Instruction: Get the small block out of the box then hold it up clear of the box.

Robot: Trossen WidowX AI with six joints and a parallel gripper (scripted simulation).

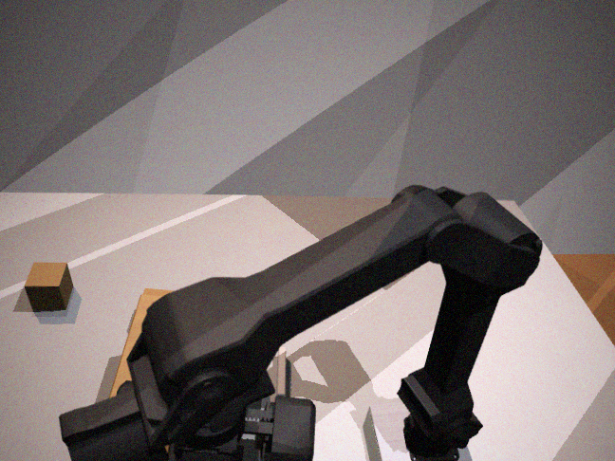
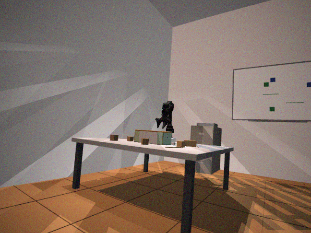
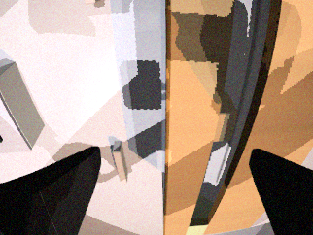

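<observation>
My gripper tip is 7 cm above the tan block, 4 cm short of it and 3 cm to the left of it. The rest, counted from my gripper tip: box (10 cm below, 4 cm to the right, 3 cm ahead); brown cube (34 cm to the right, 33 cm ahead, 13 cm below).
</observation>
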